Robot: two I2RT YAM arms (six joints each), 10 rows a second.
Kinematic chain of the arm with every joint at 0, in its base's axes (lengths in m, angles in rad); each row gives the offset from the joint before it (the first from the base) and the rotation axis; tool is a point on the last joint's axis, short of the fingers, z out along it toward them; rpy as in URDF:
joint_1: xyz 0 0 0.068 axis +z
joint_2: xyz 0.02 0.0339 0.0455 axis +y
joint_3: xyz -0.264 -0.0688 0 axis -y
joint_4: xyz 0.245 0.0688 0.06 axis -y
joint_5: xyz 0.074 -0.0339 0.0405 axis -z
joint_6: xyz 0.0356 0 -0.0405 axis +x
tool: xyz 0 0 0 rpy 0 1.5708 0
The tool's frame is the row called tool.
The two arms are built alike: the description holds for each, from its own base.
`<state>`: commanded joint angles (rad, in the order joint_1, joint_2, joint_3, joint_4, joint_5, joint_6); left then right.
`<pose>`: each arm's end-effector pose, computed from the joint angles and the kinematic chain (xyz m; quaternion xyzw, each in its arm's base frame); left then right.
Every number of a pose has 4 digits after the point. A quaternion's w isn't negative.
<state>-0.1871 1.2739 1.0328 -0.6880 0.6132 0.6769 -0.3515 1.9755 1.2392 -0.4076 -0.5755 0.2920</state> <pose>0.2484 -0.0679 0.2831 0.4652 0.7817 -0.2050 0.3611 0.3717 -0.1157 0.1416 0.2393 0.9080 0.2712 0.2113</pose>
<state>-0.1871 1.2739 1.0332 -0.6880 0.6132 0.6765 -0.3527 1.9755 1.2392 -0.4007 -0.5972 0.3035</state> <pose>0.2485 -0.0679 0.2832 0.4651 0.7818 -0.2050 0.3613 0.3722 -0.1157 0.1422 0.2408 0.9040 0.2821 0.2127</pose>
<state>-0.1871 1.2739 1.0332 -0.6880 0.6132 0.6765 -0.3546 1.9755 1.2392 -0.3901 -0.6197 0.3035</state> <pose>0.2485 -0.0679 0.2832 0.4651 0.7818 -0.2050 0.3613 0.3730 -0.1160 0.1431 0.2366 0.9008 0.2920 0.2174</pose>
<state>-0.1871 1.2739 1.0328 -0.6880 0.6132 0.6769 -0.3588 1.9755 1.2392 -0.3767 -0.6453 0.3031</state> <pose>0.2484 -0.0679 0.2831 0.4652 0.7817 -0.2050 0.3611 0.3737 -0.1173 0.1442 0.2321 0.8969 0.3027 0.2237</pose>
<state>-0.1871 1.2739 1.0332 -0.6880 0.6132 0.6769 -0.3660 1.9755 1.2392 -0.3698 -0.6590 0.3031</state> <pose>0.2485 -0.0679 0.2832 0.4653 0.7817 -0.2049 0.3613 0.3734 -0.1198 0.1448 0.2320 0.8942 0.3079 0.2277</pose>
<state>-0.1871 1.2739 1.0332 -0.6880 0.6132 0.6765 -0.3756 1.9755 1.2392 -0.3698 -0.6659 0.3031</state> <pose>0.2485 -0.0679 0.2832 0.4651 0.7818 -0.2050 0.3613 0.3723 -0.1231 0.1449 0.2352 0.8923 0.3100 0.2290</pose>
